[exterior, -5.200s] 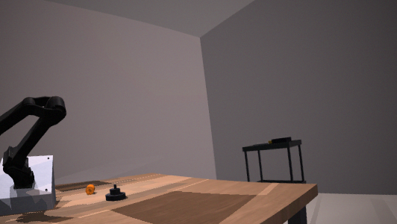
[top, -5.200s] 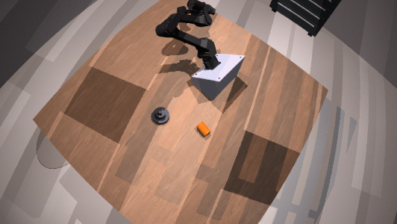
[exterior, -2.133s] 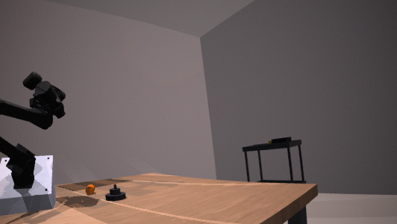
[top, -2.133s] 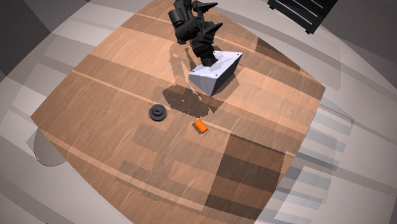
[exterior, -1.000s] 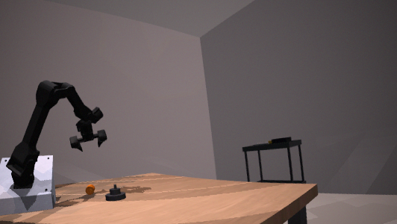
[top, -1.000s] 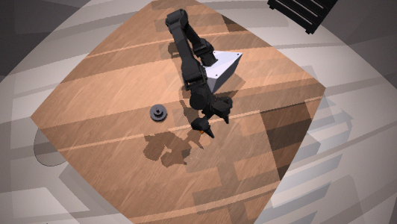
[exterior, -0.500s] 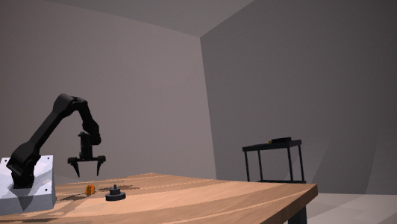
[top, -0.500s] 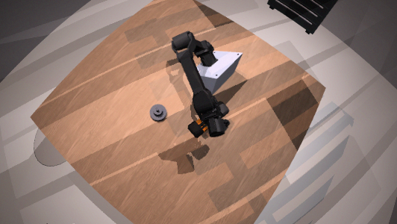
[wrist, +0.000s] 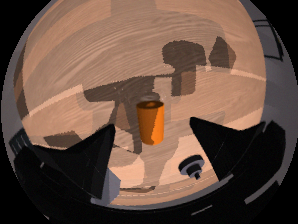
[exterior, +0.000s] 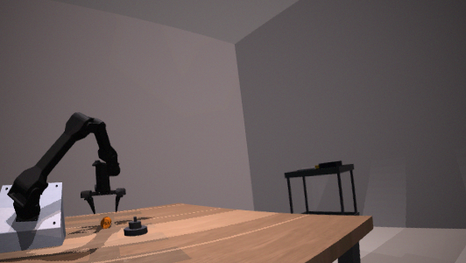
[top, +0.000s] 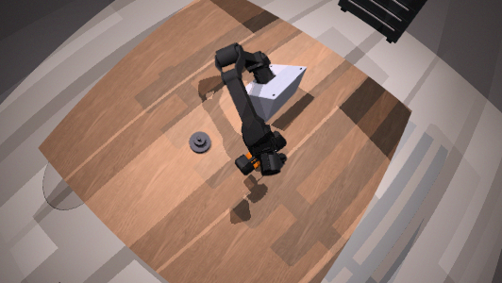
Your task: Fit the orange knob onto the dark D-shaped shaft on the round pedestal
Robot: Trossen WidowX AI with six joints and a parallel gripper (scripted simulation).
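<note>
Right now my gripper tip is 20 mm to the left of the orange knob and 40 mm above it. From my gripper tip the other things lie so: round pedestal (100 mm ahead, 210 mm to the right, 30 mm below).
</note>
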